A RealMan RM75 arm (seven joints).
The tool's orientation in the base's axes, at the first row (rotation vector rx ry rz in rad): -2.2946, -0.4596, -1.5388
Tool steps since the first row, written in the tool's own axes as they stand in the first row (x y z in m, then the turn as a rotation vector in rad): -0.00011, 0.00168, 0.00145, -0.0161, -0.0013, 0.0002; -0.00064, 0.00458, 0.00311, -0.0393, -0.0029, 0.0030; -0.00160, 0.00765, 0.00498, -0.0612, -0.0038, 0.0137; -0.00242, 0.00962, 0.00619, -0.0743, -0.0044, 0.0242; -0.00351, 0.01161, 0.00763, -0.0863, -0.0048, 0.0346; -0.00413, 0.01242, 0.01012, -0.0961, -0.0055, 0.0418; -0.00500, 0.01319, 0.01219, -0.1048, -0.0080, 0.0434; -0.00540, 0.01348, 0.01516, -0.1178, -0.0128, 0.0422
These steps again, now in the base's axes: 0.00190, -0.00085, -0.00078, -0.0062, 0.0000, -0.0149; 0.00435, -0.00273, -0.00215, -0.0130, 0.0009, -0.0373; 0.00691, -0.00470, -0.00402, -0.0126, 0.0048, -0.0614; 0.00848, -0.00597, -0.00540, -0.0090, 0.0090, -0.0772; 0.01015, -0.00718, -0.00712, -0.0050, 0.0131, -0.0920; 0.01233, -0.00683, -0.00867, -0.0029, 0.0162, -0.1036; 0.01405, -0.00666, -0.01029, -0.0059, 0.0185, -0.1120; 0.01647, -0.00561, -0.01175, -0.0137, 0.0212, -0.1232
